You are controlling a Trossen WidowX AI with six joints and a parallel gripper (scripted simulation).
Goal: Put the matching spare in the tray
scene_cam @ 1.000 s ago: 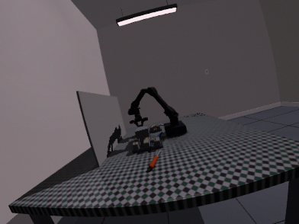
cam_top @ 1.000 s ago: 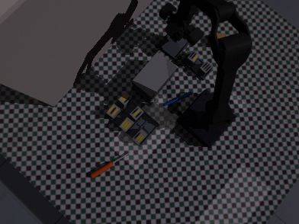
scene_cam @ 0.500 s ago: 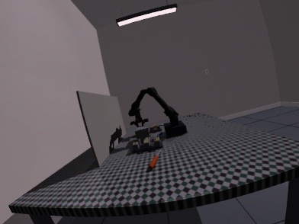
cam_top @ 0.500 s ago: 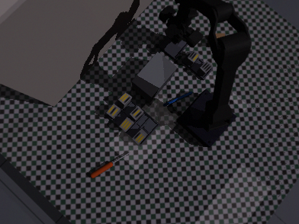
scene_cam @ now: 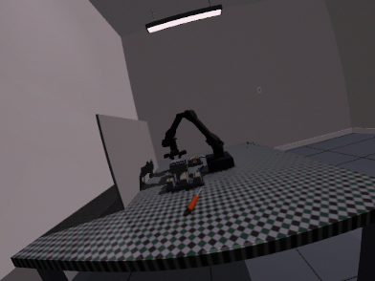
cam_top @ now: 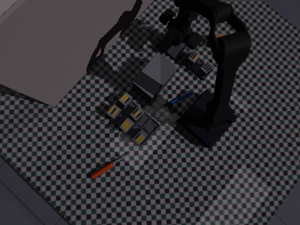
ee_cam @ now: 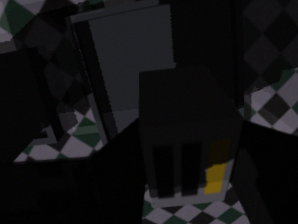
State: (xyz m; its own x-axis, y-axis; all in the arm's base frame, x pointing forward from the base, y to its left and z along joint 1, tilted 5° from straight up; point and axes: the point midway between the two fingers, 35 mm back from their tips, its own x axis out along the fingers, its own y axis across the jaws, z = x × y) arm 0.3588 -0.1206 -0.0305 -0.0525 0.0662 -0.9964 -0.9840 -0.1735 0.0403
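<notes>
Right now my gripper tip is 30 mm below the dark spare block. From my gripper tip the other things lie so: brown block (100 mm behind, 160 mm to the right, 20 mm below); then dark grey tray (30 mm below); then mounted unit (90 mm behind, 200 mm to the left, 20 mm above).
</notes>
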